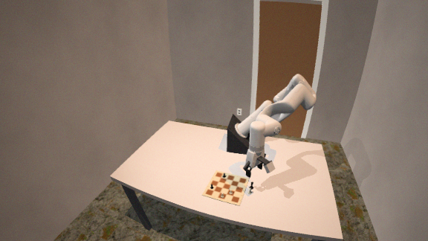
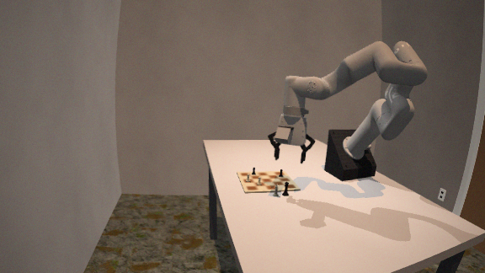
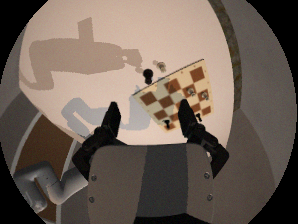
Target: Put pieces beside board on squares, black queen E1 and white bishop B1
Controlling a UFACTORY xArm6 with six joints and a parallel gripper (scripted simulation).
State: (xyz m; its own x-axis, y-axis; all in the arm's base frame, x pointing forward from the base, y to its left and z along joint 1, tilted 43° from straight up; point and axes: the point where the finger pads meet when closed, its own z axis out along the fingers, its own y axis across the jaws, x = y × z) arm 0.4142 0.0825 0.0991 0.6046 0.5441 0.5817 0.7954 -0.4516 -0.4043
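Now: the black queen 110 mm below my hand. Round my hand: chessboard: 20 mm ahead, 140 mm to the right, 140 mm below; white bishop: 40 mm ahead, 120 mm below.
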